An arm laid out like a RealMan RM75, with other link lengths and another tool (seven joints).
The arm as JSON. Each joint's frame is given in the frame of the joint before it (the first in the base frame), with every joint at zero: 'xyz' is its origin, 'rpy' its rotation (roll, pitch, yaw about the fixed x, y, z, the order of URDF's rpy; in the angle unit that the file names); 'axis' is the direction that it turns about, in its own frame. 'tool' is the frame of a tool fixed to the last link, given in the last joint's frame.
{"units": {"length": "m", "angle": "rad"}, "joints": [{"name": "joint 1", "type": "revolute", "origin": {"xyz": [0.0, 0.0, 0.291], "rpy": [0.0, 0.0, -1.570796]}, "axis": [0.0, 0.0, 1.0]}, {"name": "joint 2", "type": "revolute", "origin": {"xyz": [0.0, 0.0, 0.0], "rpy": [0.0, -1.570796, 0.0]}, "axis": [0.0, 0.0, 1.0]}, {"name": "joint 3", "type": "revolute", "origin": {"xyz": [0.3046, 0.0, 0.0], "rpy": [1.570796, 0.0, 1.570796]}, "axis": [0.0, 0.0, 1.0]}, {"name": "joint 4", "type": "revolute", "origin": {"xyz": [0.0, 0.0, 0.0], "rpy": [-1.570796, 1.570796, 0.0]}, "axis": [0.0, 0.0, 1.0]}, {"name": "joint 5", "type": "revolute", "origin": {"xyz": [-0.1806, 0.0, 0.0], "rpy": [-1.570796, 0.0, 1.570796]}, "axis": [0.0, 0.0, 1.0]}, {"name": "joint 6", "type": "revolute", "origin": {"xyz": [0.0, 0.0, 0.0], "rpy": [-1.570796, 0.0, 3.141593]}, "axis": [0.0, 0.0, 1.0]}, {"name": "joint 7", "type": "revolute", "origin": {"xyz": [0.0, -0.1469, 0.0], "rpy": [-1.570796, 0.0, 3.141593]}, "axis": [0.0, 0.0, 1.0]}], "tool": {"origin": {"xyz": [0.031, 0.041, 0.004], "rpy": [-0.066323, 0.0, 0.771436]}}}
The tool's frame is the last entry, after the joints.
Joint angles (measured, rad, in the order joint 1, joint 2, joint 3, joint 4, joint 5, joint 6, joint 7), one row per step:
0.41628, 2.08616, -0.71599, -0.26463, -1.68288, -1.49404, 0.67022
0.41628, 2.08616, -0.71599, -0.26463, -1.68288, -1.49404, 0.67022
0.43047, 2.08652, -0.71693, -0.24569, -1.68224, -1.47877, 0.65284
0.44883, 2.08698, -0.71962, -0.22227, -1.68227, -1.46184, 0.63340
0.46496, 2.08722, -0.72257, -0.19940, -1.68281, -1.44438, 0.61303
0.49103, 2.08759, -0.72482, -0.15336, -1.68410, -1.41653, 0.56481
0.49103, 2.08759, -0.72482, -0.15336, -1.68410, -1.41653, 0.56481
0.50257, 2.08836, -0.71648, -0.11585, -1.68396, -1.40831, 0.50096
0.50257, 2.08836, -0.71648, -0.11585, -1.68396, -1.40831, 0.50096
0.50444, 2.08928, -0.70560, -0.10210, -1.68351, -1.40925, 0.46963
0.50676, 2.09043, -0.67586, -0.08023, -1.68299, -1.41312, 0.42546
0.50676, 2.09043, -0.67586, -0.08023, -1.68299, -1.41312, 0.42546
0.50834, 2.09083, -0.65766, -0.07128, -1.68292, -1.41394, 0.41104
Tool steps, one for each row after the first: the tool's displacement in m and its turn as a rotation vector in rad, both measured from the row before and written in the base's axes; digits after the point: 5 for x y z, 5 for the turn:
0.00000, 0.00000, 0.00000, 0.00000, 0.00000, 0.00000
-0.00252, 0.00284, -0.00353, 0.00021, -0.00887, 0.00484
-0.00370, 0.00333, -0.00470, -0.00340, -0.00988, 0.00799
-0.00300, 0.00256, -0.00467, -0.00333, -0.01199, 0.00693
-0.00512, 0.00246, -0.00851, -0.00267, -0.02222, 0.01654
0.00000, 0.00000, 0.00000, 0.00000, 0.00000, 0.00000
-0.00370, -0.00180, -0.00467, 0.01538, -0.01484, 0.02562
0.00000, 0.00000, 0.00000, 0.00000, 0.00000, 0.00000
-0.00134, -0.00121, -0.00060, 0.01498, -0.00239, 0.01111
-0.00153, -0.00098, 0.00085, 0.03039, 0.00552, 0.00823
0.00000, 0.00000, 0.00000, 0.00000, 0.00000, 0.00000
-0.00039, 0.00046, 0.00106, 0.01523, 0.00592, -0.00202

